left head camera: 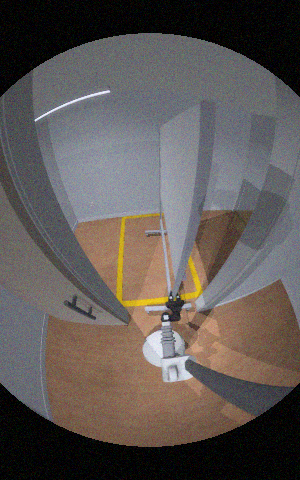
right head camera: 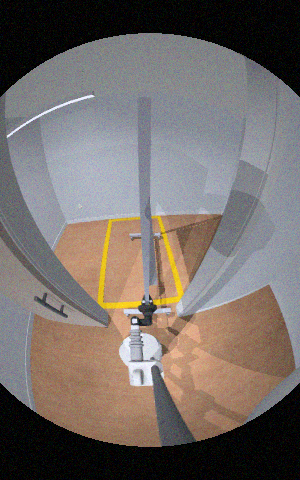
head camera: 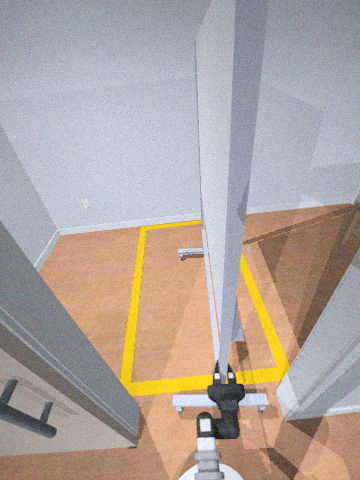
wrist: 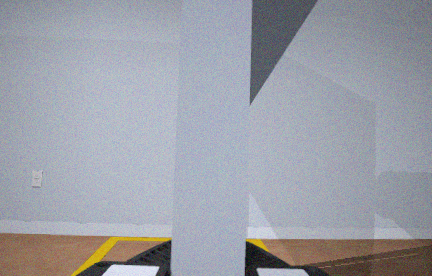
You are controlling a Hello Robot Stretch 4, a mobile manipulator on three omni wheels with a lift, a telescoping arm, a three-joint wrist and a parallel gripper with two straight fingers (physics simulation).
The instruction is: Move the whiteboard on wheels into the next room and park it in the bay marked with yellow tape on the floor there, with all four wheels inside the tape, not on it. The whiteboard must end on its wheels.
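Frame: origin at the robot's base, x ahead, y left, z up, level; millimetres.
Where they show: gripper, fingertip midpoint: (wrist: 209,258).
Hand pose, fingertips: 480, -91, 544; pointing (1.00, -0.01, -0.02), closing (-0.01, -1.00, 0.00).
Observation:
Things, the pixels of their top centre, and the offset from my fingertips, as dx, dy, dz. "spot": a spot on its surface instead.
- far foot, middle of its top: (head camera: 204,249) (right head camera: 144,233) (left head camera: 160,230) +1232, -39, -471
- yellow tape bay, surface spot: (head camera: 133,310) spot: +651, +610, -570
- handle, surface spot: (head camera: 30,421) spot: -258, +517, +346
- right door jamb, surface spot: (head camera: 295,400) spot: -90, -346, -291
The whiteboard (head camera: 216,150) (left head camera: 181,175) (right head camera: 144,165) (wrist: 212,125) stands upright, seen nearly edge-on, its long side running away from the robot. My gripper (head camera: 224,374) (left head camera: 174,297) (right head camera: 146,300) is shut on its near edge post. The near foot bar (head camera: 192,400) lies across the floor on the near side of the front tape line, outside the bay. The far foot (head camera: 191,251) (left head camera: 154,233) (right head camera: 136,235) is inside the yellow tape bay (head camera: 133,310) (left head camera: 120,260) (right head camera: 104,265). The near wheels show at the foot bar's ends; the far right wheel is hard to make out.
The sliding door's edge and handle (head camera: 30,421) (left head camera: 80,309) (right head camera: 50,306) are at the left of the doorway. The right door jamb (head camera: 295,400) (right head camera: 184,307) stands close to the near foot's right end and the bay's front right corner. The room's back wall (head camera: 125,150) is just behind the bay.

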